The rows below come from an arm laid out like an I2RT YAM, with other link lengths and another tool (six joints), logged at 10 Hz.
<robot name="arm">
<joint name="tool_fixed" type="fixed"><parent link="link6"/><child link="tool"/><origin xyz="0.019 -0.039 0.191" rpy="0 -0.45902 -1.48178"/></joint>
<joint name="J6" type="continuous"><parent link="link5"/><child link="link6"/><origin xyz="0.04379 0 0.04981" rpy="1.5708 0 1.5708"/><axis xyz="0 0 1"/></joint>
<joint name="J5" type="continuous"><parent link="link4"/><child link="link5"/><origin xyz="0.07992 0.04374 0.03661" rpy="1.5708 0 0"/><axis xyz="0 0 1"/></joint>
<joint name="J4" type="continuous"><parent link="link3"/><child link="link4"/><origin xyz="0.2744 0.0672 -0.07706"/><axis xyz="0 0 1"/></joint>
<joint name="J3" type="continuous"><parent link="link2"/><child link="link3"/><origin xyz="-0.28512 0 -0.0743" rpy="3.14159 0 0"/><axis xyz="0 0 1"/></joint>
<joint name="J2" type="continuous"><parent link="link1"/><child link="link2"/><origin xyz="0.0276 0.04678 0.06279" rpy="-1.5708 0 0"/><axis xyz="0 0 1"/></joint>
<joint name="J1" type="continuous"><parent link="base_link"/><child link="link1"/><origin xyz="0 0 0.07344"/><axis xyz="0 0 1"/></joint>
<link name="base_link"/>
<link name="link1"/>
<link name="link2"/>
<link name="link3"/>
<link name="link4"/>
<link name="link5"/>
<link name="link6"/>
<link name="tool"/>
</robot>
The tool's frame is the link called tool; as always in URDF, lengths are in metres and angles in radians. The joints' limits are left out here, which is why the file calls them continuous.
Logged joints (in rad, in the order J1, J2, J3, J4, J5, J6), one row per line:
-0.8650 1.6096 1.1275 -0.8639 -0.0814 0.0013
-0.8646 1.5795 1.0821 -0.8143 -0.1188 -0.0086
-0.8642 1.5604 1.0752 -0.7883 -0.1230 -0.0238
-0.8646 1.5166 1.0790 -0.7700 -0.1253 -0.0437
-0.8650 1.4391 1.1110 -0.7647 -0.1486 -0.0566
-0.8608 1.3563 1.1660 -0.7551 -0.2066 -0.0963
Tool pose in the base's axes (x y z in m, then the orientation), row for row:
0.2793 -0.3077 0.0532 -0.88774 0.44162 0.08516 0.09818
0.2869 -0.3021 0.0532 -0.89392 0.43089 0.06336 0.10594
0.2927 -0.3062 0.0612 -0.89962 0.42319 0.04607 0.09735
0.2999 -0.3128 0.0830 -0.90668 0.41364 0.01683 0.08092
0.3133 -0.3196 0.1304 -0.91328 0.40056 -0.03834 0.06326
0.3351 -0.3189 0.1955 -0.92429 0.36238 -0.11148 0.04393
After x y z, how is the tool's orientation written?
As a quaternion, x y z w.
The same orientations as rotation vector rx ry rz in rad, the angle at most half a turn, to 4 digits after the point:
-2.6270 1.3068 0.2520
-2.6334 1.2694 0.1867
-2.6634 1.2529 0.1364
-2.7104 1.2365 0.0503
-2.7591 1.2101 -0.1158
-2.8253 1.1077 -0.3408

